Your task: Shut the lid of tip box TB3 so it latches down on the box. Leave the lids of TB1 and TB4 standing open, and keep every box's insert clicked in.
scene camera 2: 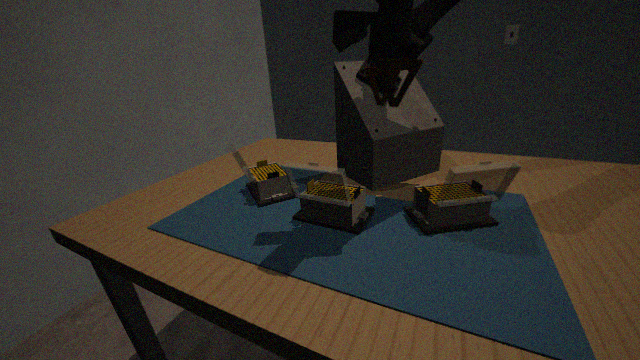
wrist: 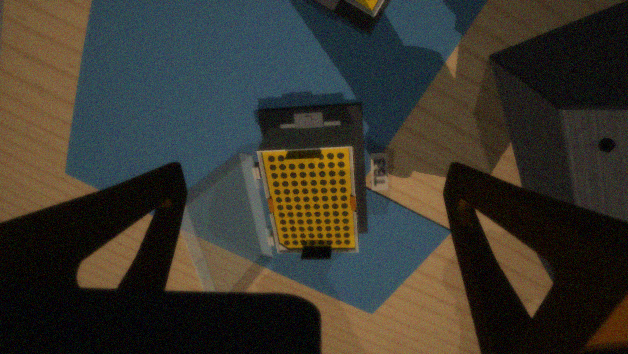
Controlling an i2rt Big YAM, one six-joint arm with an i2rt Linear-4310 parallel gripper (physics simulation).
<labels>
My gripper shows in scene camera 2 and in the wrist view. One and the same spot on my gripper: (wrist: 50, 244) is (scene camera 2: 379, 67). The same spot on a clear lid: (wrist: 224, 226) is (scene camera 2: 475, 189).
</labels>
